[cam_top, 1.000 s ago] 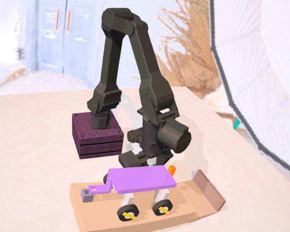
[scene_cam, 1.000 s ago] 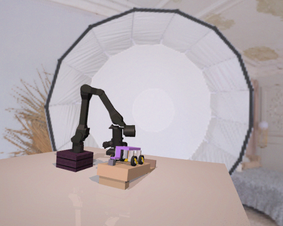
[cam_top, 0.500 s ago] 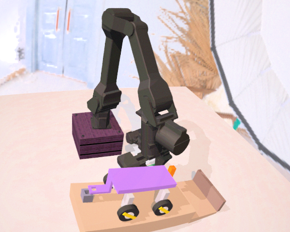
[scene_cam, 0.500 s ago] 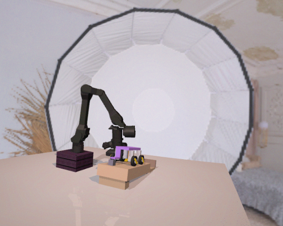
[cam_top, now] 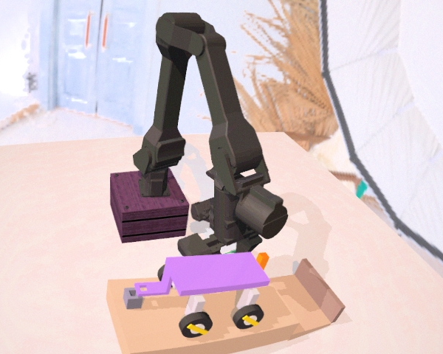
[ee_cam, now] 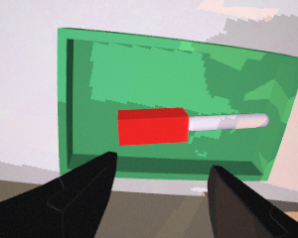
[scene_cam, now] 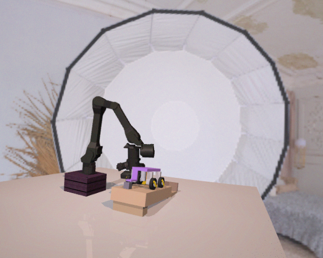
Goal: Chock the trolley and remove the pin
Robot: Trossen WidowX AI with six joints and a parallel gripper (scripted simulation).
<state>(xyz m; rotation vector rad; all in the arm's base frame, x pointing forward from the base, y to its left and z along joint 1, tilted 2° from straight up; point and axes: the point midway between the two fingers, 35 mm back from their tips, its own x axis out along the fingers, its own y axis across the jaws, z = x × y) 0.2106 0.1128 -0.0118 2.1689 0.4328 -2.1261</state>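
The red-headed stop pin is 20 mm behind my gripper tip, 10 mm to the left of it and 30 mm below it. Also, from my gripper tip: tan ramp: 120 mm ahead, 90 mm to the right, 10 mm above; yellow chock: 70 mm ahead, 40 mm above; purple trolley: 120 mm ahead, 80 mm to the right, 70 mm above.
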